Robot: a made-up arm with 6 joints.
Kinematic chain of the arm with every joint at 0, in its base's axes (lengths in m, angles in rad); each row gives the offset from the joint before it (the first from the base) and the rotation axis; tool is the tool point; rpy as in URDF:
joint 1: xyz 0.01 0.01 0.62 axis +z
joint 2: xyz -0.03 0.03 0 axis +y
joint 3: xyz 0 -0.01 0.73 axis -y
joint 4: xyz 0.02 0 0.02 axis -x
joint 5: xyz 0.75 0 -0.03 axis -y
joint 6: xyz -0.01 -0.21 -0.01 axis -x
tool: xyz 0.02 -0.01 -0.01 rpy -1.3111 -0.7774 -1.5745
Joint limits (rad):
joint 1: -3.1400..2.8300
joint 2: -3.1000..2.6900
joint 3: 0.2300..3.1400
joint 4: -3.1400..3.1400
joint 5: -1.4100..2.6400
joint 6: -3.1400..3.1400
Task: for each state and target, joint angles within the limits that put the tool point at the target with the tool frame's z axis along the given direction. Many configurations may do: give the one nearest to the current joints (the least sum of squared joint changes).
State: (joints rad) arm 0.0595 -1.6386 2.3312 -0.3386 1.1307 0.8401
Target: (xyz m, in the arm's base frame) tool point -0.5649 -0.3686 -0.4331 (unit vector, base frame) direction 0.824 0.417 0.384
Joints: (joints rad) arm 0.2851 -1.9585 2.8372 -0.0900 1.8573 0.6644
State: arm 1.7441 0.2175 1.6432 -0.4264 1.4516 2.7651
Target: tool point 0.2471 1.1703 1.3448 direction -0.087 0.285 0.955
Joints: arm 1.5286 0.6548 0.8029 0.1552 1.3921 2.5394
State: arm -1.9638 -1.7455 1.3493 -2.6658 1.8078 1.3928
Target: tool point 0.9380 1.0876 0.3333 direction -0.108 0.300 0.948
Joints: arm -2.1121 -2.1546 0.8096 -3.0539 1.3863 1.6551
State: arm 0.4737 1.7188 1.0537 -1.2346 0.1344 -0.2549
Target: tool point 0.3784 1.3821 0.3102 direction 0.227 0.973 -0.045
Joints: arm 1.3091 1.5158 1.3214 -1.2415 -0.1908 -0.1305
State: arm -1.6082 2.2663 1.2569 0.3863 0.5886 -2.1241
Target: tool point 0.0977 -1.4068 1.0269 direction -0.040 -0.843 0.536
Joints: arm -1.3832 1.4547 1.8196 0.3337 0.1211 -2.2782
